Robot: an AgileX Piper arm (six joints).
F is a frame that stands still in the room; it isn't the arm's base.
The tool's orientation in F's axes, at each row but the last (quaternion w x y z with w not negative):
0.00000, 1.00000, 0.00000, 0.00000
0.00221, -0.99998, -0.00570, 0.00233
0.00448, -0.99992, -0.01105, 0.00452
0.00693, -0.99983, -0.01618, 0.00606
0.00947, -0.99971, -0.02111, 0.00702
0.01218, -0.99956, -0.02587, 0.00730
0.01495, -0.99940, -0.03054, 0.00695
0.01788, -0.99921, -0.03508, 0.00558
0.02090, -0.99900, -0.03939, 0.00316
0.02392, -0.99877, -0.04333, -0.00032
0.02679, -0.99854, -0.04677, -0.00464
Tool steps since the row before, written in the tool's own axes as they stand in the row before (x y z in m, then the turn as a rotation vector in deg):
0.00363, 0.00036, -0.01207, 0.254, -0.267, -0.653
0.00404, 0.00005, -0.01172, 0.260, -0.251, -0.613
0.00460, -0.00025, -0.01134, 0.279, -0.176, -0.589
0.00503, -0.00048, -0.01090, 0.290, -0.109, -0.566
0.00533, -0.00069, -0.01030, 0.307, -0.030, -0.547
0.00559, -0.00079, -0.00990, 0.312, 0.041, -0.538
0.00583, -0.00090, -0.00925, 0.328, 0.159, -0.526
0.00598, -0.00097, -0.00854, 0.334, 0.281, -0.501
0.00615, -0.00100, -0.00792, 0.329, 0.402, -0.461
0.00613, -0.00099, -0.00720, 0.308, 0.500, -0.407
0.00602, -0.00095, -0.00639, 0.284, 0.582, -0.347
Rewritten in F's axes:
0.00363, -0.00036, 0.01207, 0.254, 0.267, 0.653
0.00410, -0.00006, 0.01170, 0.260, 0.251, 0.613
0.00470, 0.00025, 0.01130, 0.280, 0.177, 0.588
0.00515, 0.00049, 0.01085, 0.293, 0.111, 0.564
0.00544, 0.00072, 0.01024, 0.313, 0.033, 0.543
0.00569, 0.00084, 0.00984, 0.322, -0.038, 0.532
0.00590, 0.00098, 0.00920, 0.345, -0.154, 0.517
0.00600, 0.00109, 0.00851, 0.359, -0.274, 0.487
0.00612, 0.00115, 0.00793, 0.363, -0.394, 0.442
0.00603, 0.00117, 0.00726, 0.351, -0.490, 0.383
0.00586, 0.00116, 0.00650, 0.335, -0.571, 0.319

